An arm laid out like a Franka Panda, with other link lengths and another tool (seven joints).
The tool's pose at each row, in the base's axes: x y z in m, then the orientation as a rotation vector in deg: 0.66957, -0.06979, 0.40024, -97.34, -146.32, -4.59; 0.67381, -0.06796, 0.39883, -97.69, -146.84, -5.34; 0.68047, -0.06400, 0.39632, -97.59, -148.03, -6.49; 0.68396, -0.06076, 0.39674, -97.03, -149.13, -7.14; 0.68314, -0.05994, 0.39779, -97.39, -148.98, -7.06; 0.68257, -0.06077, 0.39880, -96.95, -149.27, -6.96; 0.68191, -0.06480, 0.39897, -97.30, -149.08, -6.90
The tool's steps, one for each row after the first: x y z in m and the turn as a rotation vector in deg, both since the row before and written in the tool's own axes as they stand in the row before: -0.00008, 0.00461, 0.00142, -0.75, -0.28, -0.03; 0.00086, 0.00763, 0.00272, -1.12, -0.41, -0.53; 0.00162, 0.00449, -0.00013, -0.66, -0.30, -0.72; 0.00116, -0.00037, -0.00099, 0.00, -0.09, 0.24; -0.00046, -0.00080, -0.00109, 0.07, -0.03, -0.34; -0.00339, -0.00223, -0.00051, 0.01, -0.05, 0.25
